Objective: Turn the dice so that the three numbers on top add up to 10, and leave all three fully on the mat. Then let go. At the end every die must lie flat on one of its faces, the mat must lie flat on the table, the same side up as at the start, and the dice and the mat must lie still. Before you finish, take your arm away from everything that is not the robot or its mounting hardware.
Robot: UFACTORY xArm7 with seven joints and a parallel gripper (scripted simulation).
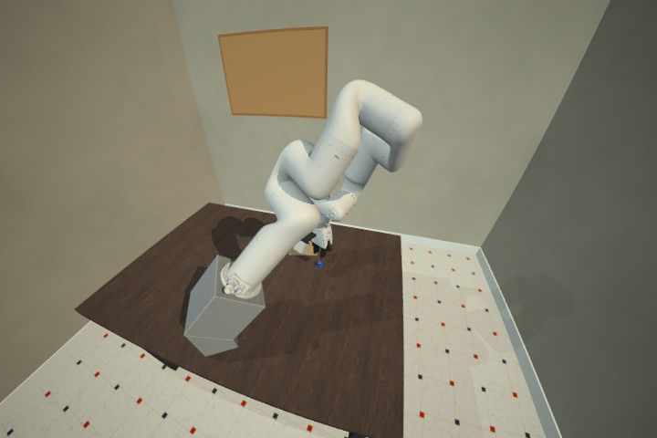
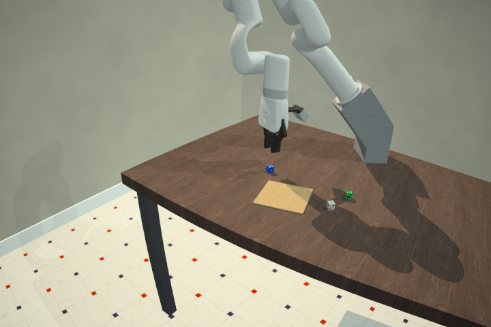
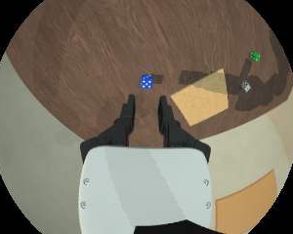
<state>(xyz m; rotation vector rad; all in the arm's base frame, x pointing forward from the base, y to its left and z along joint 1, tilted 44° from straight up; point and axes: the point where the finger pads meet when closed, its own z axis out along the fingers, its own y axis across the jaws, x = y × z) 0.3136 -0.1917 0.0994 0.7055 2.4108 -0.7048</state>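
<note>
My gripper is now 9 cm above the blue die. From my hand the other things lie so: green die 27 cm to the left, 9 cm below, 6 cm ahead; tan mat 13 cm ahead, 9 cm to the left, 9 cm below; white die 23 cm to the left, 14 cm ahead, 9 cm below.
</note>
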